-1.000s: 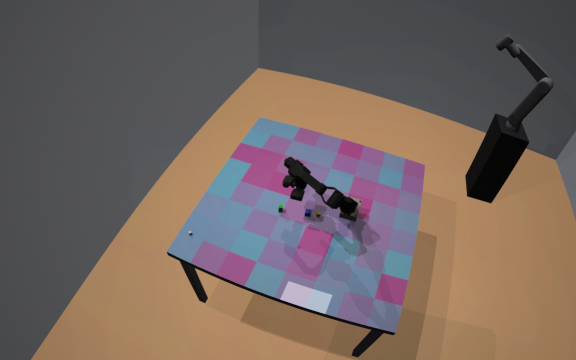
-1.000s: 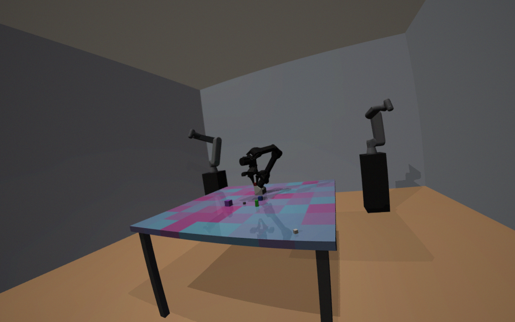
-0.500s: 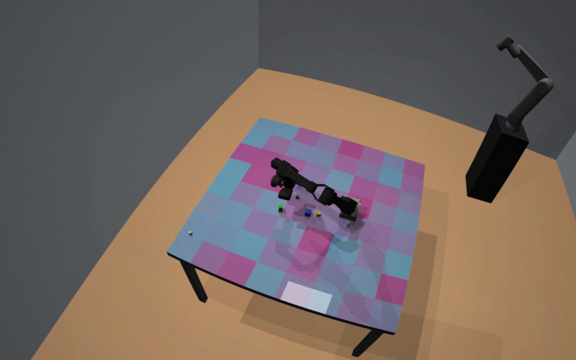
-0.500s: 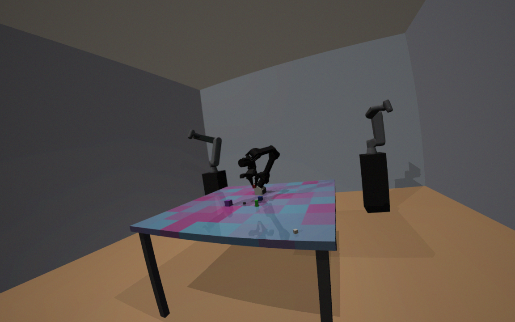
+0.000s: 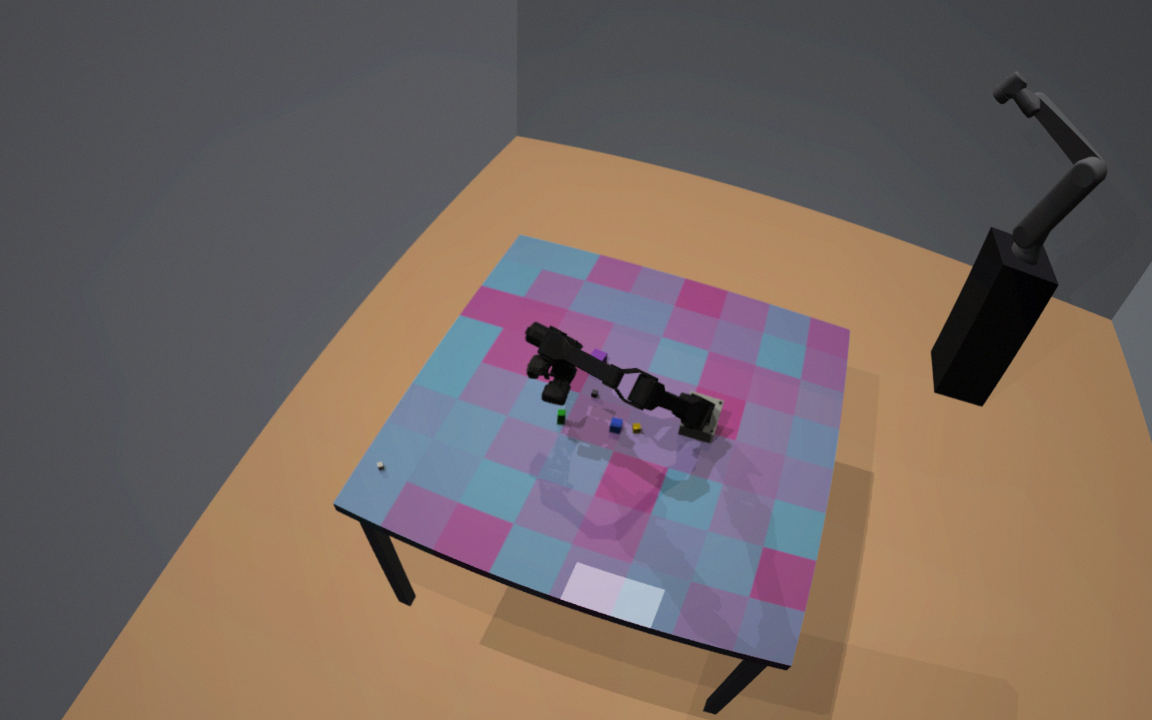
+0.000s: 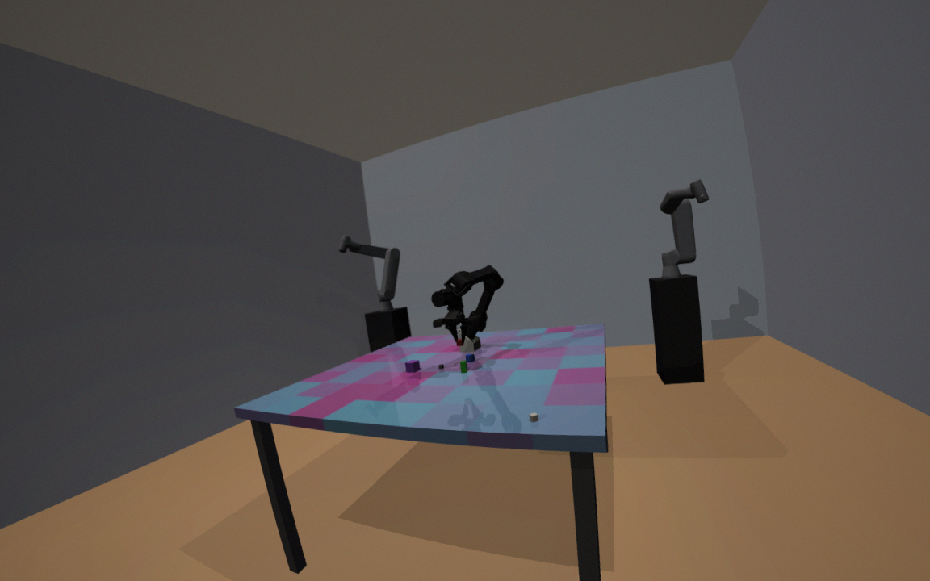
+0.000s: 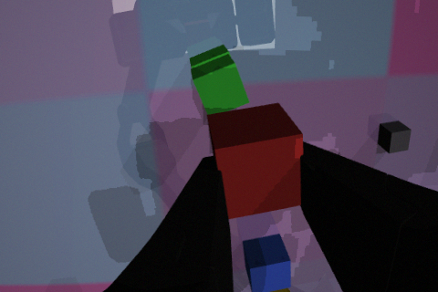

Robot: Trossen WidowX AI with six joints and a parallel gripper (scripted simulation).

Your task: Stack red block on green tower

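My gripper tip is now 13 cm to the left of the tiny dark cube, 11 cm above it and 6 cm past it. From my gripper tip the other things lie so: small yellow block 21 cm behind, 11 cm below, 4 cm to the right; then blue block 16 cm behind, 10 cm below, 3 cm to the right; then red block right at my gripper tip.
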